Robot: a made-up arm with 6 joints.
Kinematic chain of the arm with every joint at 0, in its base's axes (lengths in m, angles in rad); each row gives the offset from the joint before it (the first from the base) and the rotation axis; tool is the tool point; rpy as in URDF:
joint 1: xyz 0 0 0.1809 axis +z
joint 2: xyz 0 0 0 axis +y
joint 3: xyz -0.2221 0 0.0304 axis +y
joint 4: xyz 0.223 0 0.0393 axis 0.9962 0 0.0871
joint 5: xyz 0 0 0 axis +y
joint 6: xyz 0.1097 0 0.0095 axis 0.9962 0 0.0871
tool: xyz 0 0 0 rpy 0 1.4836 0
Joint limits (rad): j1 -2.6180..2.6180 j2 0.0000..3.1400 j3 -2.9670..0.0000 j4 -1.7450..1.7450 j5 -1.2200..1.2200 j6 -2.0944..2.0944
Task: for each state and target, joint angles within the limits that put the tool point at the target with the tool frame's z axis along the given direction. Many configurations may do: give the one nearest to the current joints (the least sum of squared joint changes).
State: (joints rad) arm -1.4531 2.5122 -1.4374 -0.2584 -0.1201 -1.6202
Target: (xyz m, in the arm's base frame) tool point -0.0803 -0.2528 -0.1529 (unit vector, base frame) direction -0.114 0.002 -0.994
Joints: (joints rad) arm -1.8321 3.0107 -1.4332 -1.1275 0.1227 -1.6202
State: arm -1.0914 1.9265 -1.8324 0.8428 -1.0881 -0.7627
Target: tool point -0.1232 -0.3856 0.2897 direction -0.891 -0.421 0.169
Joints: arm -1.6447 2.0674 -1.4816 1.1530 -1.2178 -0.7627
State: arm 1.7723 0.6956 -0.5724 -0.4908 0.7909 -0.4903
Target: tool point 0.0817 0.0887 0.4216 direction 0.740 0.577 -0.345
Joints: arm 1.5638 0.6180 -1.0299 -0.9020 1.2174 -0.4903
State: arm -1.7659 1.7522 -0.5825 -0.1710 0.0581 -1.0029
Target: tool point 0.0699 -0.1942 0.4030 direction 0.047 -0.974 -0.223
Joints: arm -0.9305 0.9126 -0.9716 -1.0142 0.6954 -1.0029
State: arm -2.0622 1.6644 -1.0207 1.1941 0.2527 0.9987
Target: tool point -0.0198 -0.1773 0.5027 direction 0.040 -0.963 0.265
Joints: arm -1.8995 0.8450 -1.1595 1.2721 0.3736 0.9987
